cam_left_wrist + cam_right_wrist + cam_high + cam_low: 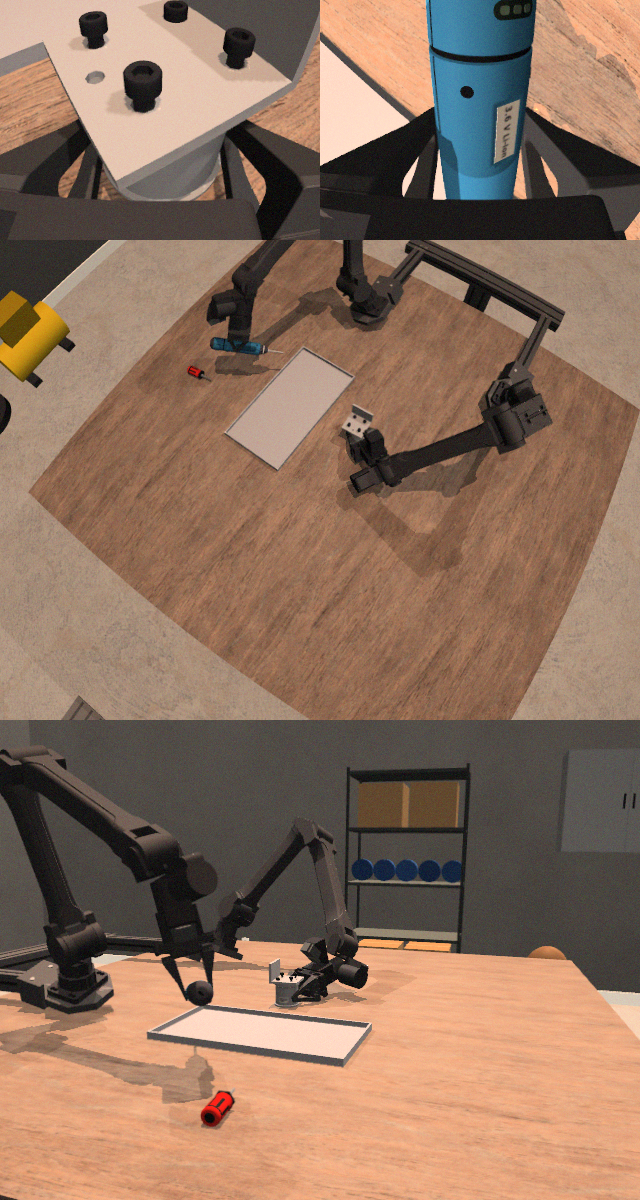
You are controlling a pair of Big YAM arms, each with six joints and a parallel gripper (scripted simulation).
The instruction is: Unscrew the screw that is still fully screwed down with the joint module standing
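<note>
My left gripper is now 10 mm below the joint module. From my left hand the other things lie so: shallow grey tray 220 mm to the right, 60 mm ahead, 20 mm below; then pale l-shaped bracket 50 mm above; then red manual screwdriver 550 mm to the right, 180 mm ahead, 10 mm below.
</note>
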